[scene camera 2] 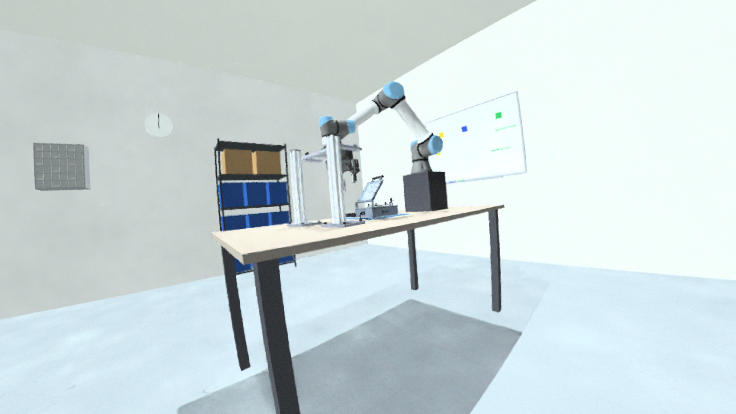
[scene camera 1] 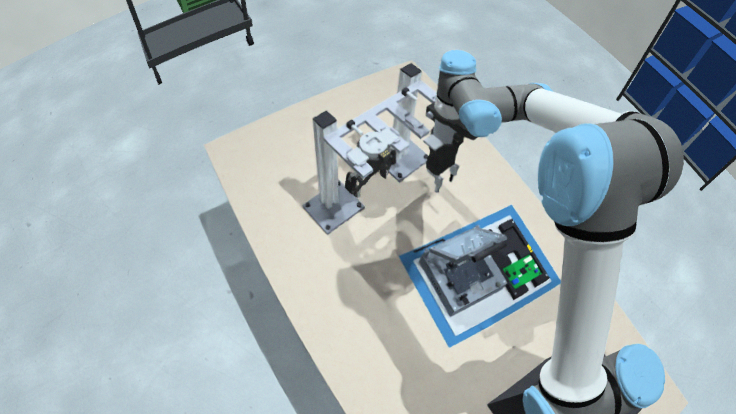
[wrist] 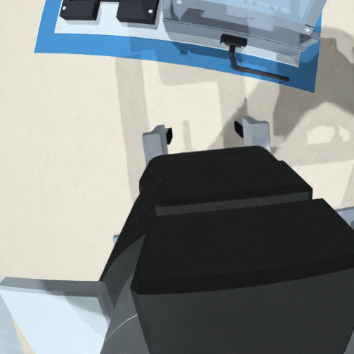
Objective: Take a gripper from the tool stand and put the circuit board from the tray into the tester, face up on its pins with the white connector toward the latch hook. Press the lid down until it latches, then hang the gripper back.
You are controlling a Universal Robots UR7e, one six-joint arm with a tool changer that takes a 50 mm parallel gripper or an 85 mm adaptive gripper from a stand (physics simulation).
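Where they show: arm's base, origin of the base link: (scene camera 2: 421, 173).
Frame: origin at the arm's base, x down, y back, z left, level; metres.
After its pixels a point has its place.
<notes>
My gripper (scene camera 1: 445, 179) (scene camera 2: 349, 180) (wrist: 204, 132), the slim parallel one, is on the arm, open and empty, fingers down, high above the table beside the right end of the tool stand (scene camera 1: 326, 164) @[x 0.033, y -0.827, z 0.093 m] (scene camera 2: 336, 180) @[x 0.079, y -0.862, z 0.099 m]. The green circuit board (scene camera 1: 522, 271) @[x 0.242, y -0.324, z -0.227 m] lies in the black tray (scene camera 1: 508, 226) @[x 0.237, y -0.455, z -0.295 m] (wrist: 80, 10), with white and blue parts on its top; it does not show in the wrist view. Left of the tray, the grey tester (scene camera 1: 441, 288) @[x 0.206, y -0.434, z 0.012 m] (scene camera 2: 378, 212) @[x 0.235, y -0.504, z -0.002 m] (wrist: 200, 26) has its clear lid (scene camera 1: 460, 246) @[x 0.102, y -0.472, z -0.060 m] (scene camera 2: 370, 190) @[x 0.108, y -0.475, z -0.074 m] tilted up and an empty nest. My gripper is well behind the tester.
The black adaptive gripper (scene camera 1: 368, 176) hangs in the stand's left place. A black bent cable (scene camera 1: 429, 246) (wrist: 260, 73) sticks out behind the tester. Tester and tray stand on a blue-edged mat (scene camera 1: 447, 337) @[x 0.262, y -0.324, z 0.069 m] (wrist: 90, 47). The dark robot pedestal (scene camera 2: 424, 191) @[x 0.133, y -0.104, z 0.069 m] stands at the table's far end.
</notes>
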